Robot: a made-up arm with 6 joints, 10 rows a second.
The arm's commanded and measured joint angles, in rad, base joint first. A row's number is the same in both.
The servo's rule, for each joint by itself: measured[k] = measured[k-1] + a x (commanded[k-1-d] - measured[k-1]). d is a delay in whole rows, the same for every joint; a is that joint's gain. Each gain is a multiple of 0.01, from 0.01 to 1. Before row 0 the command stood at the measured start. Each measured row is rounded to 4 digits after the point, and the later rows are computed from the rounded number. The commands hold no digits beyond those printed.
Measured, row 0:
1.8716 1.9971 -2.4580 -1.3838 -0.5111 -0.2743
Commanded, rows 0 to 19:
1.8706 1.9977 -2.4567 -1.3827 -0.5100 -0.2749
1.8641 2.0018 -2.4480 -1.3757 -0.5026 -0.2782
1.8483 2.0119 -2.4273 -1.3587 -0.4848 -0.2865
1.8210 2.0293 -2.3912 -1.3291 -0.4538 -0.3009
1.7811 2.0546 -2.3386 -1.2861 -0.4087 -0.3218
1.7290 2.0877 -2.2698 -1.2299 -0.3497 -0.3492
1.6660 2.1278 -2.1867 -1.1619 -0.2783 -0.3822
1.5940 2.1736 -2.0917 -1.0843 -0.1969 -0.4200
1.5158 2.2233 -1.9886 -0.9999 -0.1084 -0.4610
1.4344 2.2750 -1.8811 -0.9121 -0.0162 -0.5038
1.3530 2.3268 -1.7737 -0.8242 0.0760 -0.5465
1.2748 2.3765 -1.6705 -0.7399 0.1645 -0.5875
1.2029 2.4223 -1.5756 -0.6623 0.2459 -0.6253
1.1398 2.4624 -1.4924 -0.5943 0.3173 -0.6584
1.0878 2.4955 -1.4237 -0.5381 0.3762 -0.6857
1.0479 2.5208 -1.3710 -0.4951 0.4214 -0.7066
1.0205 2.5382 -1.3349 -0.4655 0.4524 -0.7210
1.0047 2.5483 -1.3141 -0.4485 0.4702 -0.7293
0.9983 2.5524 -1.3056 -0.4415 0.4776 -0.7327
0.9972 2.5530 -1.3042 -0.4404 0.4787 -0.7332
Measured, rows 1 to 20:
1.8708 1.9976 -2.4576 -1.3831 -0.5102 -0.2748
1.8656 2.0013 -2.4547 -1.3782 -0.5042 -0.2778
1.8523 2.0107 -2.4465 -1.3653 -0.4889 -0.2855
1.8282 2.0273 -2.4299 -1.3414 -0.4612 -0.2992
1.7919 2.0516 -2.4025 -1.3049 -0.4197 -0.3193
1.7435 2.0837 -2.3627 -1.2554 -0.3644 -0.3459
1.6838 2.1229 -2.3099 -1.1937 -0.2964 -0.3782
1.6147 2.1680 -2.2444 -1.1215 -0.2178 -0.4154
1.5385 2.2172 -2.1677 -1.0412 -0.1314 -0.4560
1.4583 2.2686 -2.0817 -0.9560 -0.0404 -0.4985
1.3772 2.3204 -1.9893 -0.8690 0.0516 -0.5412
1.2984 2.3703 -1.8937 -0.7838 0.1408 -0.5824
1.2249 2.4166 -1.7983 -0.7036 0.2238 -0.6206
1.1594 2.4574 -1.7065 -0.6315 0.2977 -0.6542
1.1043 2.4913 -1.6217 -0.5699 0.3597 -0.6822
1.0609 2.5176 -1.5465 -0.5205 0.4084 -0.7039
1.0298 2.5359 -1.4830 -0.4842 0.4432 -0.7191
1.0105 2.5469 -1.4323 -0.4606 0.4645 -0.7282
1.0011 2.5518 -1.3943 -0.4480 0.4748 -0.7322
0.9981 2.5529 -1.3673 -0.4430 0.4779 -0.7331
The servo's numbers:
d 0
a 0.77 0.89 0.30 0.66 0.79 0.89

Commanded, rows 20 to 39:
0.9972 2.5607 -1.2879 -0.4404 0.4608 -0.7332
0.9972 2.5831 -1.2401 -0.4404 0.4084 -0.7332
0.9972 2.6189 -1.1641 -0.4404 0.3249 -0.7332
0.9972 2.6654 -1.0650 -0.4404 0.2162 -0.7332
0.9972 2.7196 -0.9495 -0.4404 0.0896 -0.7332
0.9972 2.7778 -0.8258 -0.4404 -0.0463 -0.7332
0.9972 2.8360 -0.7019 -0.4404 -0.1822 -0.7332
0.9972 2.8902 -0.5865 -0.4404 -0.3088 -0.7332
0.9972 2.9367 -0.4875 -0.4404 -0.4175 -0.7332
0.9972 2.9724 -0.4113 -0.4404 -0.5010 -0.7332
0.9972 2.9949 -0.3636 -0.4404 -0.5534 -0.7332
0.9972 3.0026 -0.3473 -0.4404 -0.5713 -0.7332
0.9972 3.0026 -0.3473 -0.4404 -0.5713 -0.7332
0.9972 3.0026 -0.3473 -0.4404 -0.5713 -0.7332
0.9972 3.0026 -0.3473 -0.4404 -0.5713 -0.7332
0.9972 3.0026 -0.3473 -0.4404 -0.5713 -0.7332
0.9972 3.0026 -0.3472 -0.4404 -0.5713 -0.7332
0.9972 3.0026 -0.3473 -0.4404 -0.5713 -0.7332
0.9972 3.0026 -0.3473 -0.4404 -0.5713 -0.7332
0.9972 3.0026 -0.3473 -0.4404 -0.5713 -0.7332
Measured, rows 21 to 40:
0.9974 2.5598 -1.3435 -0.4413 0.4644 -0.7332
0.9972 2.5805 -1.3125 -0.4407 0.4202 -0.7332
0.9972 2.6147 -1.2680 -0.4405 0.3449 -0.7332
0.9972 2.6598 -1.2071 -0.4404 0.2432 -0.7332
0.9972 2.7130 -1.1298 -0.4404 0.1219 -0.7332
0.9972 2.7707 -1.0386 -0.4404 -0.0110 -0.7332
0.9972 2.8288 -0.9376 -0.4404 -0.1462 -0.7332
0.9972 2.8834 -0.8323 -0.4404 -0.2747 -0.7332
0.9972 2.9308 -0.7289 -0.4404 -0.3875 -0.7332
0.9972 2.9678 -0.6336 -0.4404 -0.4772 -0.7332
0.9972 2.9919 -0.5526 -0.4404 -0.5374 -0.7332
0.9972 3.0014 -0.4910 -0.4404 -0.5642 -0.7332
0.9972 3.0025 -0.4479 -0.4404 -0.5698 -0.7332
0.9972 3.0026 -0.4177 -0.4404 -0.5710 -0.7332
0.9972 3.0026 -0.3966 -0.4404 -0.5712 -0.7332
0.9972 3.0026 -0.3818 -0.4404 -0.5713 -0.7332
0.9972 3.0026 -0.3714 -0.4404 -0.5713 -0.7332
0.9972 3.0026 -0.3642 -0.4404 -0.5713 -0.7332
0.9972 3.0026 -0.3591 -0.4404 -0.5713 -0.7332
0.9972 3.0026 -0.3556 -0.4404 -0.5713 -0.7332

